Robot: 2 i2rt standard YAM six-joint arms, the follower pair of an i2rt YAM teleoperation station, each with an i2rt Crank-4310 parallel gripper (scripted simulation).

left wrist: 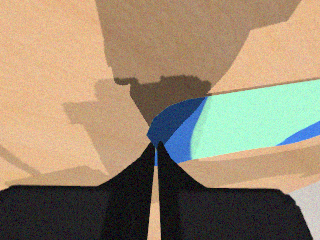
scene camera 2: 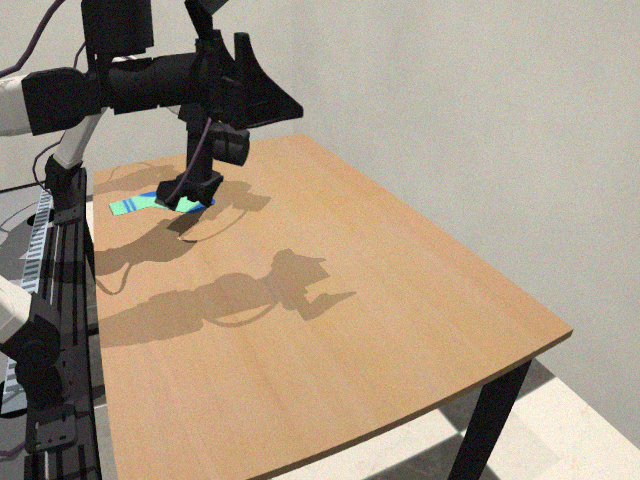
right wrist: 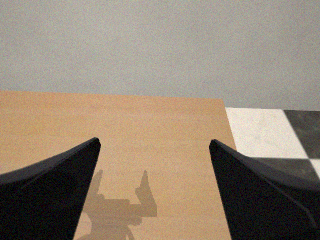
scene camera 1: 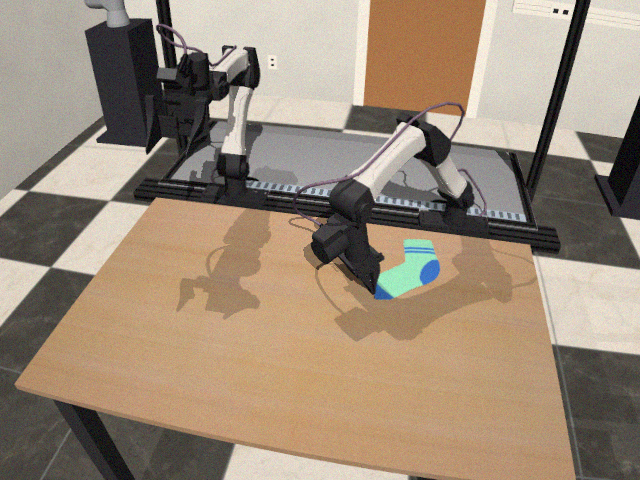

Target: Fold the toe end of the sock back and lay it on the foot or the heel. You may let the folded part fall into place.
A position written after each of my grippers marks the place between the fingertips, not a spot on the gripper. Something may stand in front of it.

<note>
I see my left gripper (scene camera 1: 372,293), my right gripper (scene camera 2: 288,104) and a mint-green sock (scene camera 1: 421,266).
The mint-green sock also shows in scene camera 2 (scene camera 2: 147,199). My left gripper shows as well in the left wrist view (left wrist: 156,144). My right gripper shows as well in the right wrist view (right wrist: 155,141) and in scene camera 1 (scene camera 1: 165,154).
</note>
